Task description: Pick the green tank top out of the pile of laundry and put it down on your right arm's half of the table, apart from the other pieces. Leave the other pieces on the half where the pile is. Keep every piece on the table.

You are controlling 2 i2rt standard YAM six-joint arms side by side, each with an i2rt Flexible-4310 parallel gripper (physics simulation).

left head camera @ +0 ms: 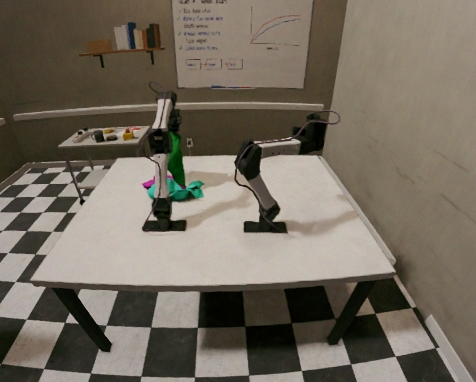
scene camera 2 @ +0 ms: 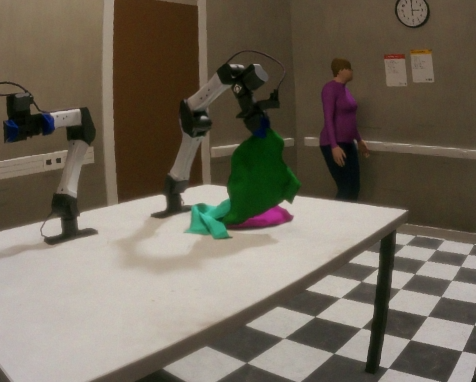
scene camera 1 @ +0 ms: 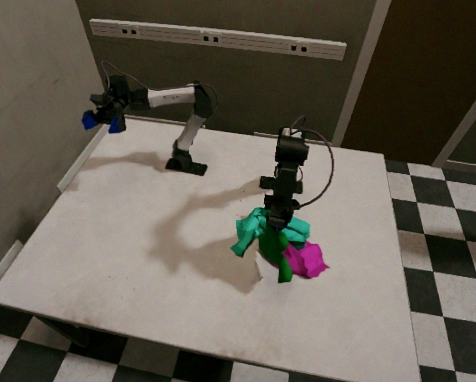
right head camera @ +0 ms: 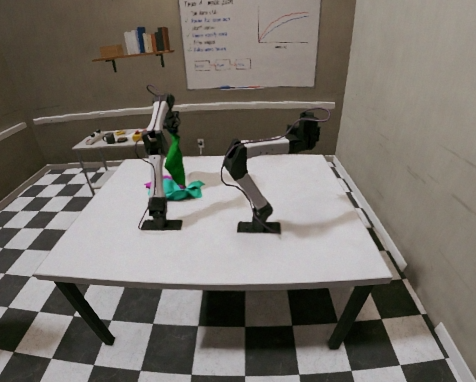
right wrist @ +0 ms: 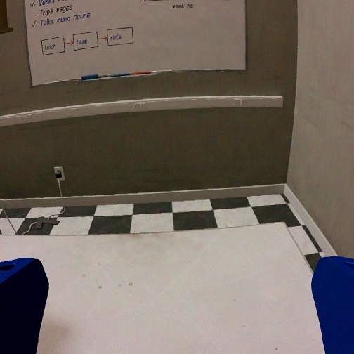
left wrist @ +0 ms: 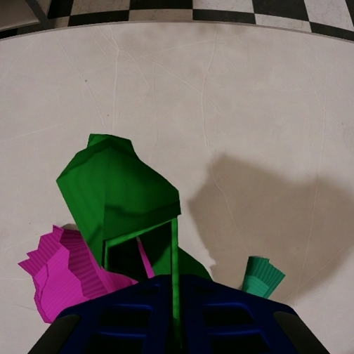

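Note:
The green tank top (left head camera: pixel 176 162) (right head camera: pixel 175 161) (scene camera 1: pixel 274 250) (scene camera 2: pixel 257 175) (left wrist: pixel 117 185) hangs from my left gripper (scene camera 2: pixel 261 131) (left wrist: pixel 176 286), which is shut on it above the pile. Its lower end reaches down to the other pieces; whether it touches the table is unclear. A turquoise piece (left head camera: pixel 180 190) (right head camera: pixel 177 190) (scene camera 1: pixel 250 231) (scene camera 2: pixel 210 220) (left wrist: pixel 261 277) and a magenta piece (scene camera 1: pixel 307 260) (scene camera 2: pixel 265 218) (left wrist: pixel 65 275) lie on the table beneath and beside it. My right gripper (scene camera 1: pixel 102 124) (scene camera 2: pixel 29 129) (right wrist: pixel 180 278) is open and empty, raised over the other half.
The white table (left head camera: pixel 215 255) (right head camera: pixel 215 255) (scene camera 1: pixel 150 310) (scene camera 2: pixel 165 310) carries both arm bases. A side cart (left head camera: pixel 70 142) with small items stands beyond the table at the left in the left head camera. A person (scene camera 2: pixel 341 125) stands beyond the table in scene camera 2.

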